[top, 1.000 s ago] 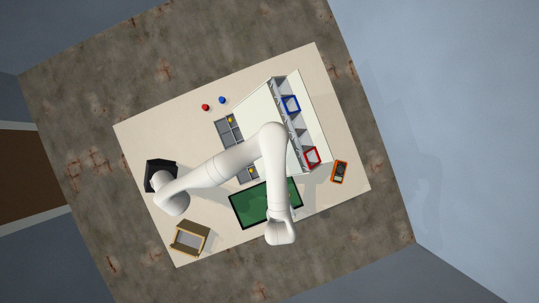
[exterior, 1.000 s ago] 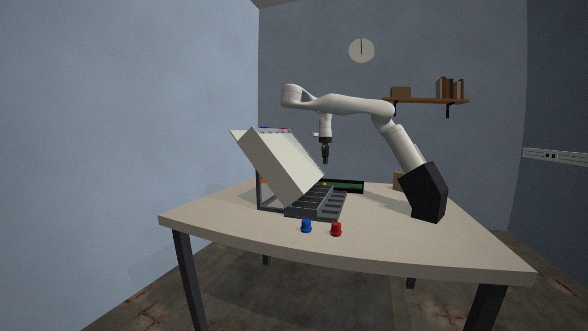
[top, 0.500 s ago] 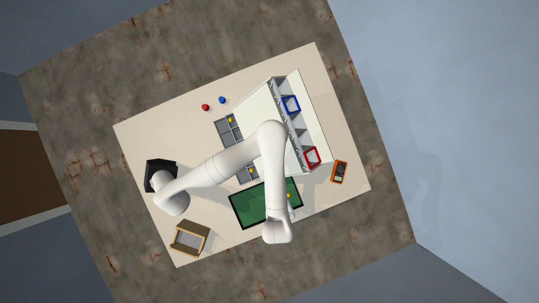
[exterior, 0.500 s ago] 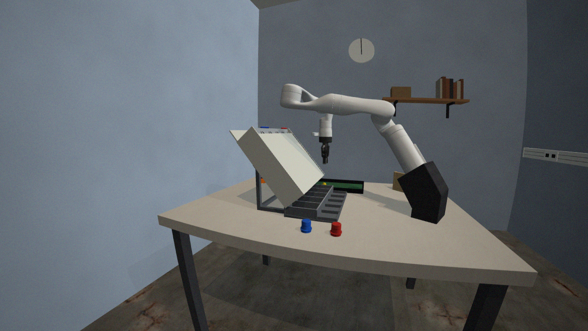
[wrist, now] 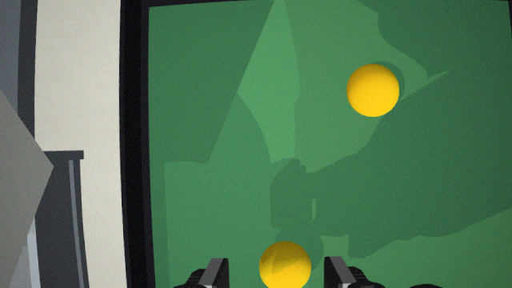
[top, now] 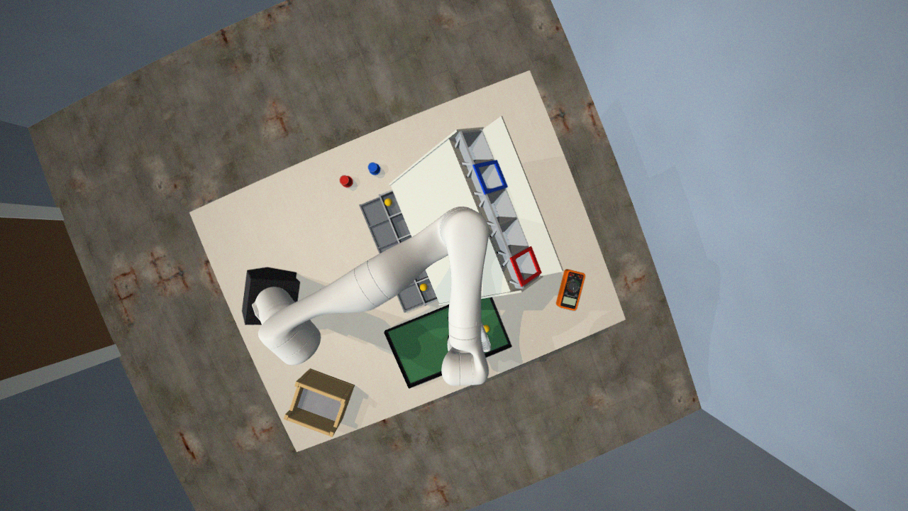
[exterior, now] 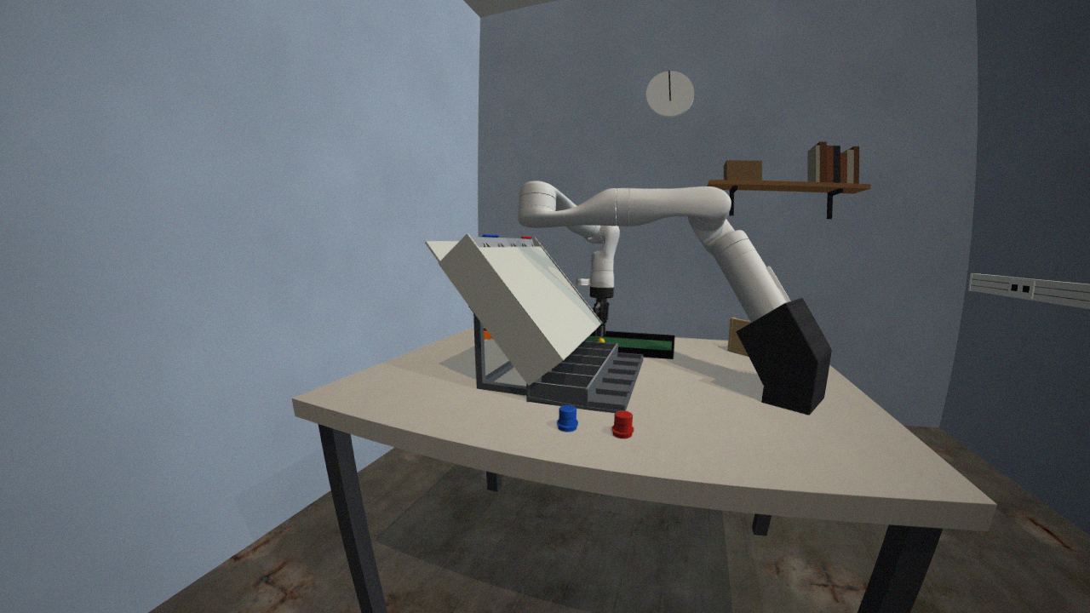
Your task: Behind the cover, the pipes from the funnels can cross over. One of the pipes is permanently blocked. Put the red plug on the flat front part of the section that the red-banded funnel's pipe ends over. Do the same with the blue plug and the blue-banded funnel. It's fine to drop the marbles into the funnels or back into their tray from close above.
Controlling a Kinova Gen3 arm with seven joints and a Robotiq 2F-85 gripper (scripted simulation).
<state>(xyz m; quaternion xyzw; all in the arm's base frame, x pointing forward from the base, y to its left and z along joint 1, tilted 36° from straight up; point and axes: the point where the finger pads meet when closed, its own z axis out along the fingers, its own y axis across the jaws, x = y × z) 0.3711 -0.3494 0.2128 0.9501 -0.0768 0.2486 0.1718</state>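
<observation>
Now: the green marble tray 50 mm behind my hand, 20 mm to the right of it and 50 mm below it. The rest, counted from my hand: orange multimeter (370 mm ahead, 140 mm to the right, 40 mm below); white sloped cover (150 mm ahead, 270 mm to the left, 150 mm above); wooden frame (510 mm behind, 80 mm to the left).
</observation>
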